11 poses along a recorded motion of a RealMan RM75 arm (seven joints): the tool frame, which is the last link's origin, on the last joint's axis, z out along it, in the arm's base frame.
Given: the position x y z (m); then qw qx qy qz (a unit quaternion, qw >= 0).
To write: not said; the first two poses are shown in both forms.
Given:
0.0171, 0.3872, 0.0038, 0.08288, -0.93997, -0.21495, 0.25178
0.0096, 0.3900, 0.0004, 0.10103, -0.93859, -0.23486, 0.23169
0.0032, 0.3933, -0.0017, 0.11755, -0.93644, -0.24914, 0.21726
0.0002, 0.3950, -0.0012, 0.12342, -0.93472, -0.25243, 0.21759
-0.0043, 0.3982, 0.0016, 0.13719, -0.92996, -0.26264, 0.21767
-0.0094, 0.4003, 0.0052, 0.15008, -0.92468, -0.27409, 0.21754
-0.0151, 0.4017, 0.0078, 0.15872, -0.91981, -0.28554, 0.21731
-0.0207, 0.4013, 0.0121, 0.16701, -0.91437, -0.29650, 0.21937
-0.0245, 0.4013, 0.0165, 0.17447, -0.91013, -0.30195, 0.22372
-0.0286, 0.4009, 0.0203, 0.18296, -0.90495, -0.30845, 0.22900
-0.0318, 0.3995, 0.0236, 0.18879, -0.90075, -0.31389, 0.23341
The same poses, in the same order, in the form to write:
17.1, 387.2, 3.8, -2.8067, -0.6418, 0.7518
9.6, 390.0, 0.4, -2.7729, -0.6938, 0.6845
3.2, 393.3, -1.7, -2.7402, -0.7290, 0.6358
0.2, 395.0, -1.2, -2.7260, -0.7362, 0.6346
-4.3, 398.2, 1.6, -2.6910, -0.7600, 0.6299
-9.4, 400.3, 5.2, -2.6564, -0.7874, 0.6250
-15.1, 401.7, 7.8, -2.6298, -0.8164, 0.6213
-20.7, 401.3, 12.1, -2.6023, -0.8438, 0.6243
-24.5, 401.3, 16.5, -2.5796, -0.8558, 0.6341
-28.6, 400.9, 20.3, -2.5531, -0.8702, 0.6461
-31.8, 399.5, 23.6, -2.5332, -0.8828, 0.6564

